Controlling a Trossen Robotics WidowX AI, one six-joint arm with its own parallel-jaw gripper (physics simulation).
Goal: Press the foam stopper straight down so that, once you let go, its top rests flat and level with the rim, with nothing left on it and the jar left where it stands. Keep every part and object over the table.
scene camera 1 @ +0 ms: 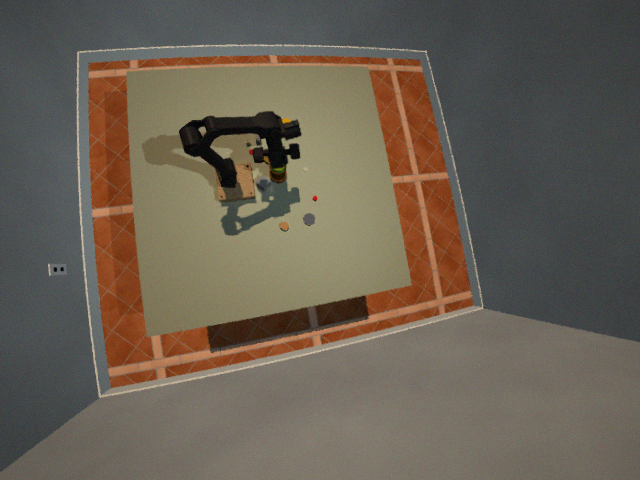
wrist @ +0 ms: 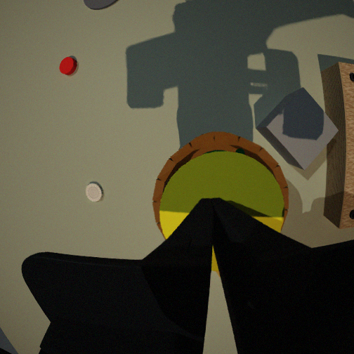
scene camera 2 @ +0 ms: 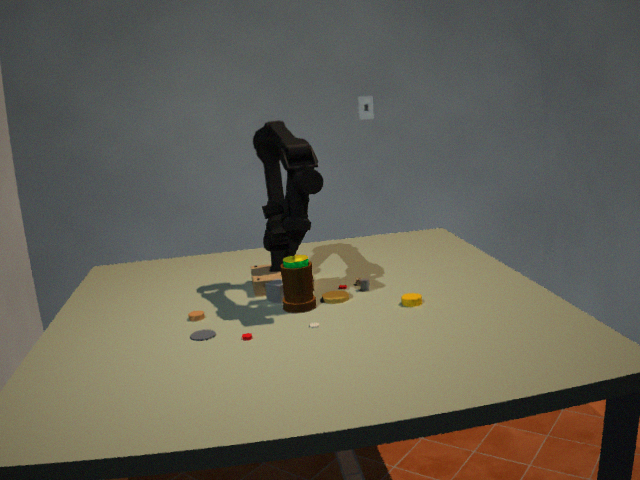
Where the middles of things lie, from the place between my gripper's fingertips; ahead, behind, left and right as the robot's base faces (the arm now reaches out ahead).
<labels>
Right now the brown jar (scene camera 2: 296, 271) is 1 cm behind my hand, 1 cm to the left of it and 7 cm below it. From my hand the other things lie so: grey block (wrist: 297, 127): 8 cm behind, 5 cm to the right, 11 cm below.
</labels>
